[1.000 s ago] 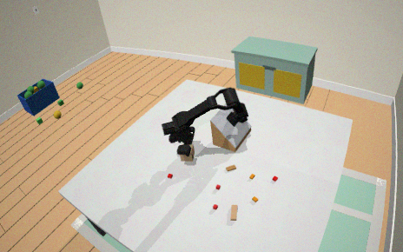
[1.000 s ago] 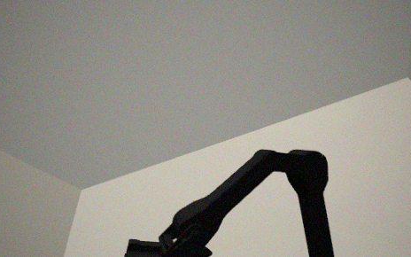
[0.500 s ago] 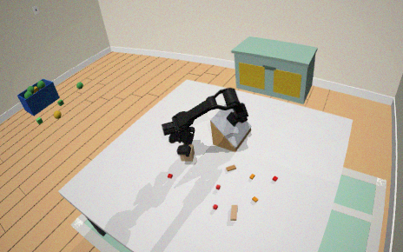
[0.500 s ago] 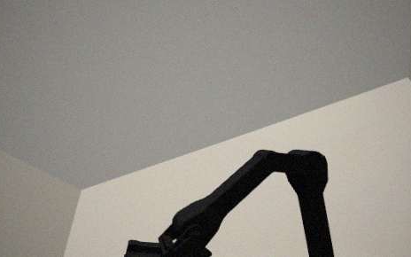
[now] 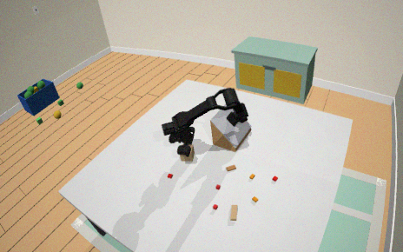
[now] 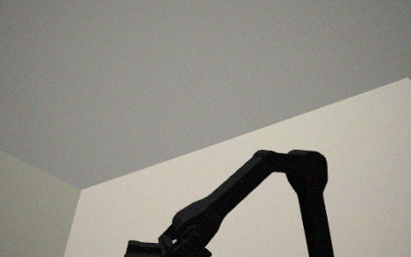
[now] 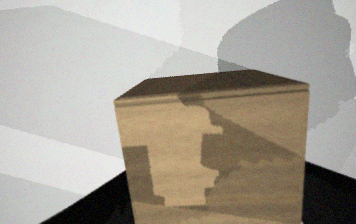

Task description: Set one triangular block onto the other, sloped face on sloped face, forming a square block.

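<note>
Now: the wooden triangular block 1 cm to the left of my gripper tip and 1 cm above it.
</note>
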